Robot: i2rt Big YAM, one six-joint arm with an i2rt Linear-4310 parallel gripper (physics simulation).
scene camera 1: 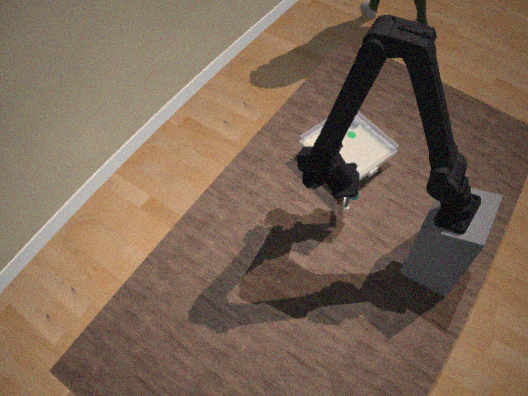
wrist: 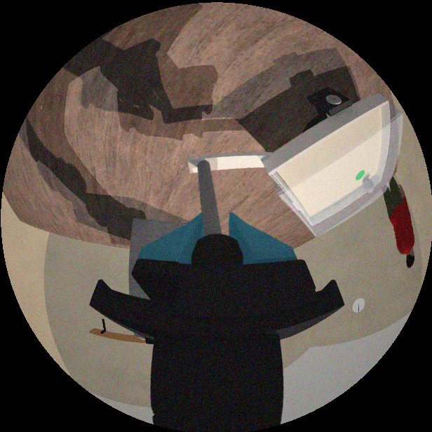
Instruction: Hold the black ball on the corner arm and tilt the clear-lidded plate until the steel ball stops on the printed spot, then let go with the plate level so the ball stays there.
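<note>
My gripper (scene camera 1: pixel 353 195) (wrist: pixel 216 218) is shut on the black ball (wrist: pixel 217 250), which shows between the teal fingertips in the wrist view. A grey rod (wrist: pixel 209 200) runs from the ball to the white corner arm (wrist: pixel 237 162) of the clear-lidded plate (scene camera 1: pixel 369 152) (wrist: pixel 320 175). The plate is raised above the mat; its exact tilt is hard to judge. The green printed spot (scene camera 1: pixel 351 135) (wrist: pixel 360 175) shows on its cream floor. The steel ball (wrist: pixel 368 183) is a blurred grey blob close beside the spot, toward the plate's outer wall. I cannot make it out in the scene view.
A dark stand with a grey disc (wrist: pixel 333 99) shows beside and below the plate. The arm's base stands on a grey block (scene camera 1: pixel 440 255) (wrist: pixel 150 232). A brown wood mat (scene camera 1: pixel 165 310) lies below. A person in red (wrist: pixel 401 227) stands beyond the plate.
</note>
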